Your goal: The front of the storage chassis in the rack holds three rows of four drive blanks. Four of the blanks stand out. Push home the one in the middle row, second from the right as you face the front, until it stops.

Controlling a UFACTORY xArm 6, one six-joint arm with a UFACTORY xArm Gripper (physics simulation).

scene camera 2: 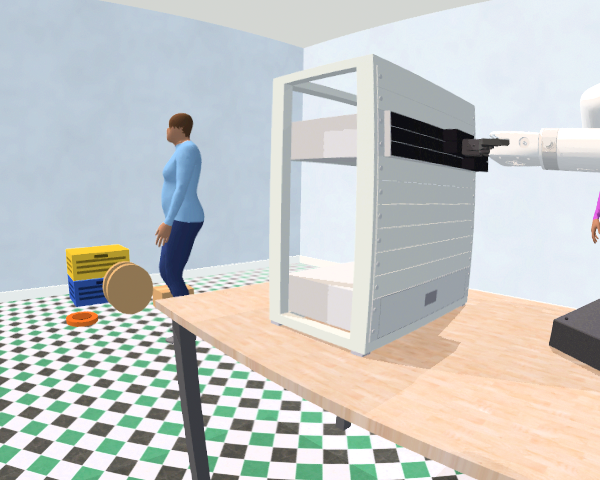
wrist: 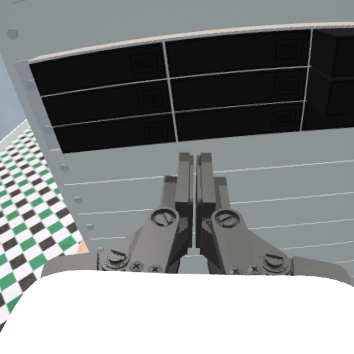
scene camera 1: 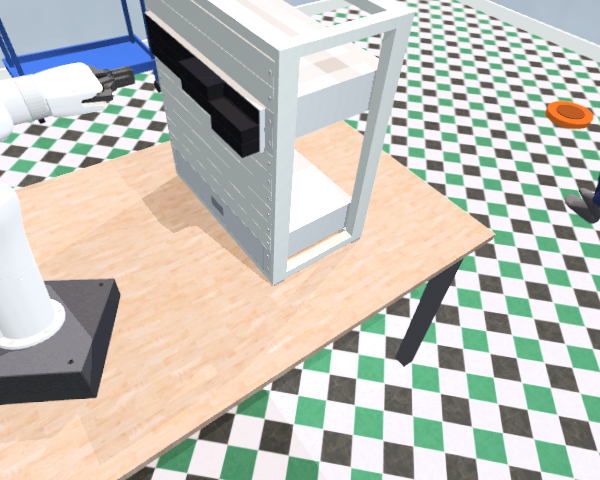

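Where they show: gripper, between the fingertips: (scene camera 2: 463, 147) (wrist: 194, 174) (scene camera 1: 132, 74); arm's base, origin of its link: (scene camera 1: 28, 324).
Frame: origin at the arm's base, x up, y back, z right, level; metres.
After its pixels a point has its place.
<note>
The chassis (scene camera 1: 262, 131) {x 0.344, y -0.481, z 0.038 m} (scene camera 2: 387, 134) {x 0.341, y -0.411, z -0.400 m} sits high in the rack (scene camera 1: 282, 165) {x 0.279, y -0.509, z 0.064 m} (scene camera 2: 362, 200) {x 0.216, y -0.440, z -0.435 m}. The middle-row blank second from the right (scene camera 1: 196, 97) {x 0.341, y -0.414, z -0.114 m} (scene camera 2: 451, 146) {x 0.345, y -0.418, z -0.175 m} (wrist: 345, 97) {x 0.344, y -0.406, z -0.159 m} is black and stands out, with the top-row blank (scene camera 1: 192, 72) {x 0.386, y -0.415, z -0.124 m} (wrist: 345, 52) {x 0.375, y -0.406, z -0.165 m} directly above it also out. The rightmost middle and bottom blanks (scene camera 1: 237, 130) {x 0.353, y -0.437, z 0.032 m} stand out as one dark block. The two left columns (wrist: 240, 82) {x 0.349, y -0.430, z -0.232 m} are flush. My gripper (scene camera 1: 133, 76) {x 0.330, y -0.331, z -0.258 m} (scene camera 2: 463, 146) {x 0.330, y -0.331, z -0.258 m} (wrist: 194, 174) {x 0.330, y -0.331, z -0.258 m} is shut and empty, apart from the front. In the wrist view, its tips show below the second column from the left, left of the named blank.
The rack stands on the wooden table (scene camera 1: 200, 320) {x -0.087, y -0.308, z 0.080 m} (scene camera 2: 400, 390) {x -0.087, y -0.275, z -0.475 m}. Grey panels (wrist: 280, 185) {x 0.229, y -0.452, z -0.188 m} fill its front below the chassis. A blue cart (scene camera 1: 100, 55) stands behind. A person (scene camera 2: 182, 175), stacked crates (scene camera 2: 97, 262) and an orange ring (scene camera 1: 549, 116) (scene camera 2: 71, 320) are beyond the table.
</note>
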